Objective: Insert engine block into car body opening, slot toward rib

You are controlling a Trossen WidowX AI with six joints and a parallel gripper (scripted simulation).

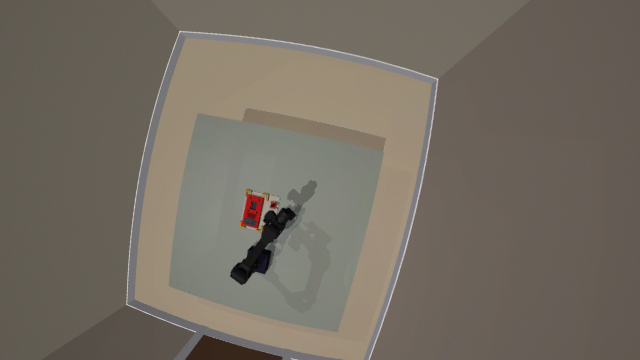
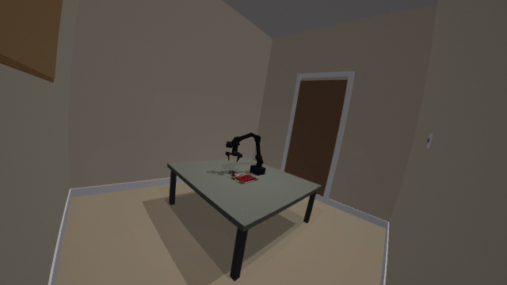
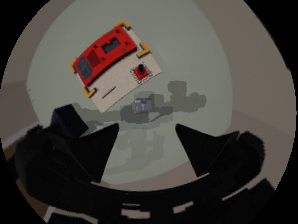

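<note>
Right now the grey engine block is 10 mm to the left of my gripper tip and 120 mm below it.
</note>
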